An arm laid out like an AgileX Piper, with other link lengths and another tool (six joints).
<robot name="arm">
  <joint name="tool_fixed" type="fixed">
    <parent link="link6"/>
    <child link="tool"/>
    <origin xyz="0.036 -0.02 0.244" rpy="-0.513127 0 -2.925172"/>
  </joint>
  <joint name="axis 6" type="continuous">
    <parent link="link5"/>
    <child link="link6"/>
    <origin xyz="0.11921 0 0" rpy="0 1.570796 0"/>
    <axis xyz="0 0 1"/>
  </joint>
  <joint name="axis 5" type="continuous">
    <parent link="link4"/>
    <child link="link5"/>
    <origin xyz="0 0 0" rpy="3.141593 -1.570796 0"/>
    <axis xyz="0 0 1"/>
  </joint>
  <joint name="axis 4" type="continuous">
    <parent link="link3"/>
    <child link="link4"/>
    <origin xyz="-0.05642 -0.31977 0" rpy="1.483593 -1.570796 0"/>
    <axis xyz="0 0 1"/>
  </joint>
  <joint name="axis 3" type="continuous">
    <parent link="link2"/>
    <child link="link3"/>
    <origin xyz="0.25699 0.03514 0" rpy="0 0 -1.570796"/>
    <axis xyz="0 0 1"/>
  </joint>
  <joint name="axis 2" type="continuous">
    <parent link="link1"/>
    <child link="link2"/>
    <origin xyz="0 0 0" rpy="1.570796 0 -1.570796"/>
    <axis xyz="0 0 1"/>
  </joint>
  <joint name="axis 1" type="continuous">
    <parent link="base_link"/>
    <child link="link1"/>
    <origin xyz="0 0 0.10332" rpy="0 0 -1.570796"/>
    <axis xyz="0 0 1"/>
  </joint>
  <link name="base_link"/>
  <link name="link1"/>
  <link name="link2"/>
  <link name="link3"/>
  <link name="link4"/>
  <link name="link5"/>
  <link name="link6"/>
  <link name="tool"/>
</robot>
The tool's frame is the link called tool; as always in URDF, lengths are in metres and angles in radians. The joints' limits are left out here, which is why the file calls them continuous.
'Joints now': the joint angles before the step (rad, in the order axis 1, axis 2, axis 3, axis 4, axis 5, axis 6). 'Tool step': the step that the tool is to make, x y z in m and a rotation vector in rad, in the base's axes. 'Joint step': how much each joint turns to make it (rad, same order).
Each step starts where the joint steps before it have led.
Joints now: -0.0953, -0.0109, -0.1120, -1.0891, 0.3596, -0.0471
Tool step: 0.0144, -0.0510, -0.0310, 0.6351, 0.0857, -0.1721
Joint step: -0.0005, 0.4774, -0.4538, 0.4206, 0.2996, 0.1834
